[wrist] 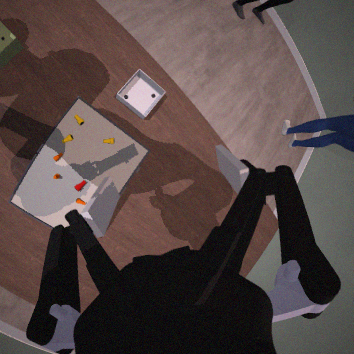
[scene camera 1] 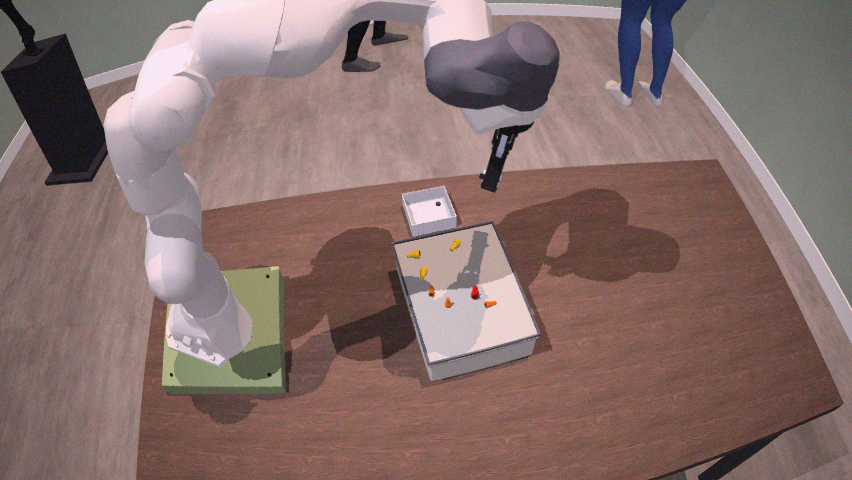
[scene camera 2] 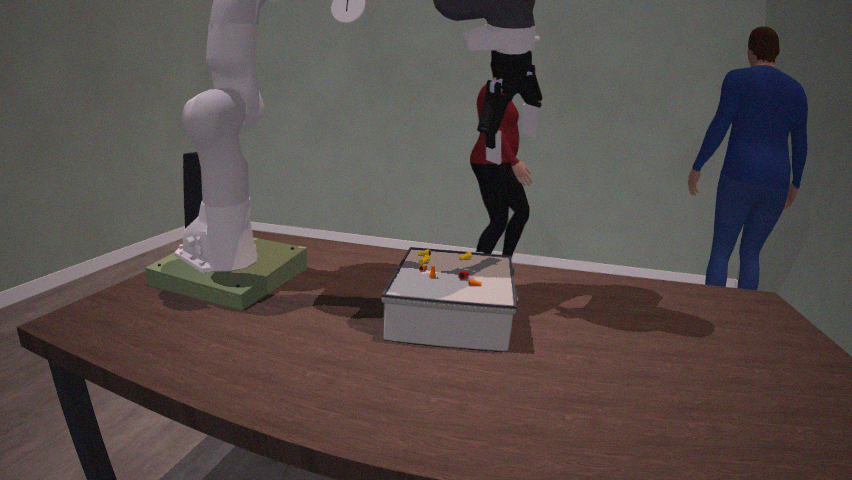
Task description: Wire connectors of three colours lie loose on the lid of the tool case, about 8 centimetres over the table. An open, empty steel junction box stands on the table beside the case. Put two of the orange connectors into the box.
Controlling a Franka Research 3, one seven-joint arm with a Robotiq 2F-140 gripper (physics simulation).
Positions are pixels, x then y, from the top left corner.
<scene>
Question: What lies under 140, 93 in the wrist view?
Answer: A steel junction box.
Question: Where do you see a tool case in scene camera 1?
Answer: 466, 337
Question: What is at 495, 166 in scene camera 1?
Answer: My gripper.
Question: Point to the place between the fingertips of my gripper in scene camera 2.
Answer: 512, 147
</scene>
